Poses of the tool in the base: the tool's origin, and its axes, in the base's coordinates. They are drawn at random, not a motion.
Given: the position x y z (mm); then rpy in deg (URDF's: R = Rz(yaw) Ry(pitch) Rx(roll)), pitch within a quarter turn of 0, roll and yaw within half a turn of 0.
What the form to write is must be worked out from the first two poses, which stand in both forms.
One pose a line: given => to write
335 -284 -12 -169.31 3.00 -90.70 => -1.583 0.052 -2.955 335 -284 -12
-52 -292 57 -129.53 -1.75 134.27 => 2.343 -0.031 -2.261 -52 -292 57
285 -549 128 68.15 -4.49 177.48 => 3.098 -0.078 1.189 285 -549 128
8 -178 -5 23.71 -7.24 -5.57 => -0.097 -0.126 0.414 8 -178 -5
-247 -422 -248 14.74 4.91 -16.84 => -0.294 0.086 0.257 -247 -422 -248
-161 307 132 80.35 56.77 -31.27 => -0.546 0.991 1.402 -161 307 132
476 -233 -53 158.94 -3.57 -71.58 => -1.249 -0.062 2.774 476 -233 -53
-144 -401 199 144.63 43.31 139.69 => 2.438 0.756 2.524 -144 -401 199
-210 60 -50 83.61 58.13 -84.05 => -1.467 1.015 1.459 -210 60 -50
